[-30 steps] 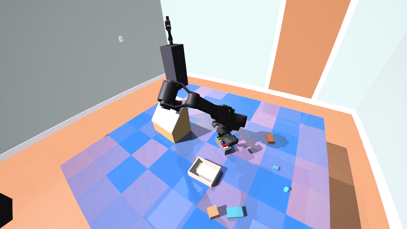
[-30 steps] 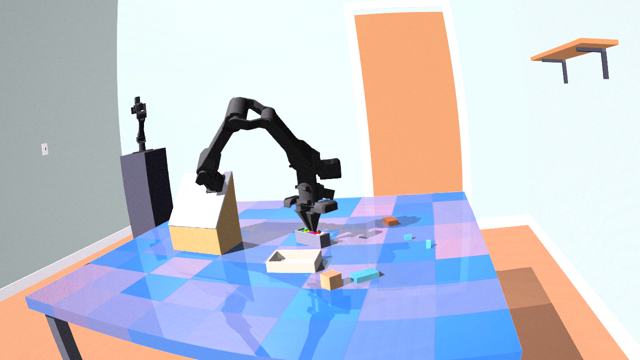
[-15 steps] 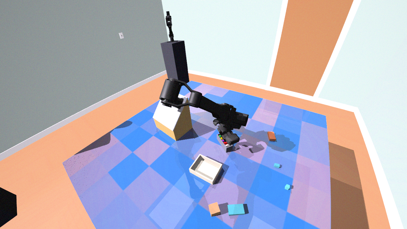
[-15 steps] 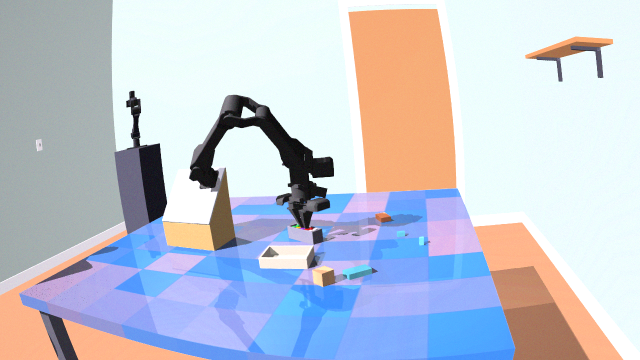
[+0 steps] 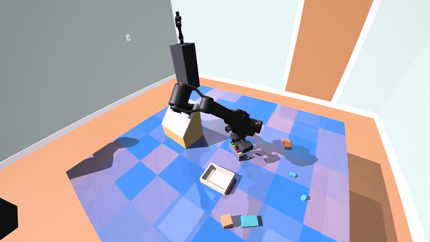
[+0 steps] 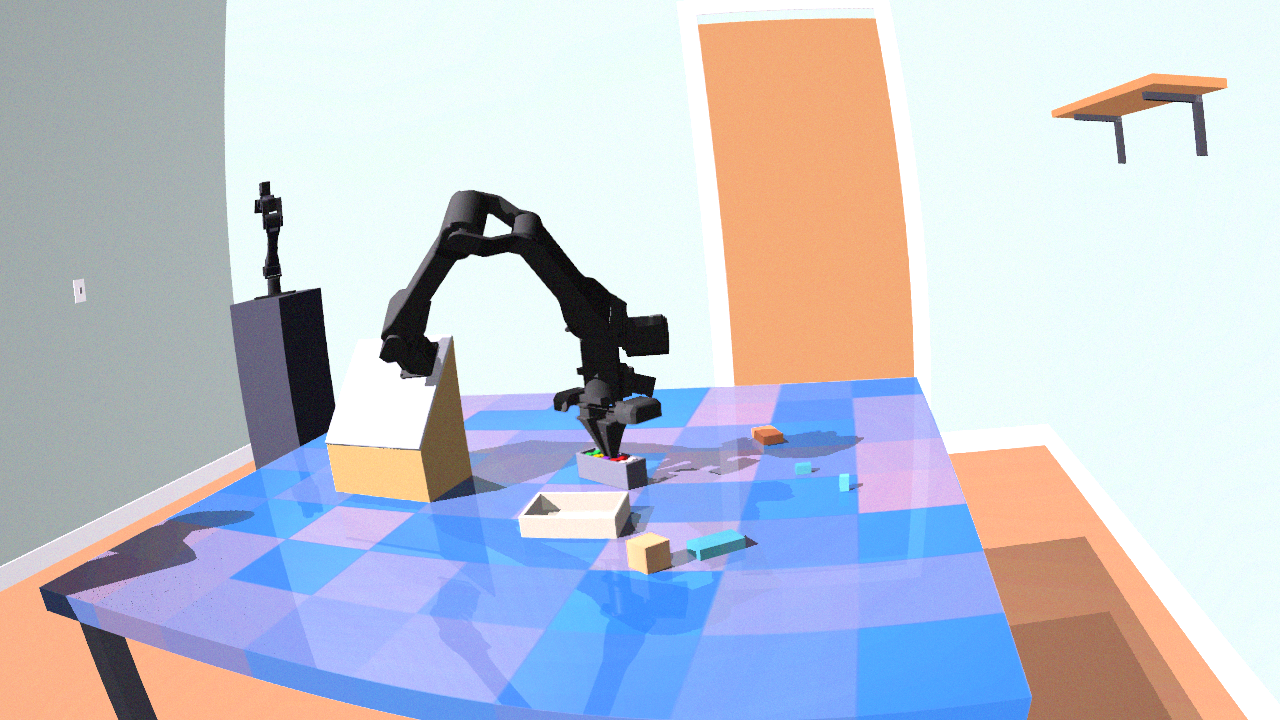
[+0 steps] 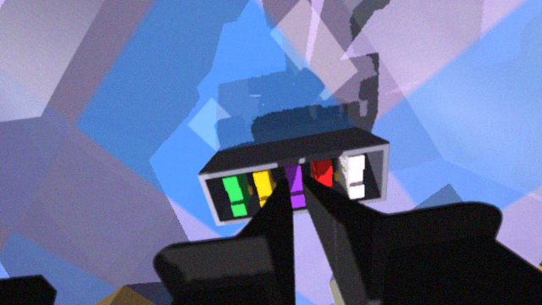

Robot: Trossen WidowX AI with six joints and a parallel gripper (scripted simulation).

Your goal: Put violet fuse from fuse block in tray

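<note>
The white tray lies 20 cm to the right of my gripper tip and 3 cm below it. From my gripper tip the other things lie so: violet fuse (1 cm below); then cyan block (21 cm ahead, 28 cm to the right, 3 cm below); then orange block (22 cm ahead, 20 cm to the left, 3 cm below).
</note>
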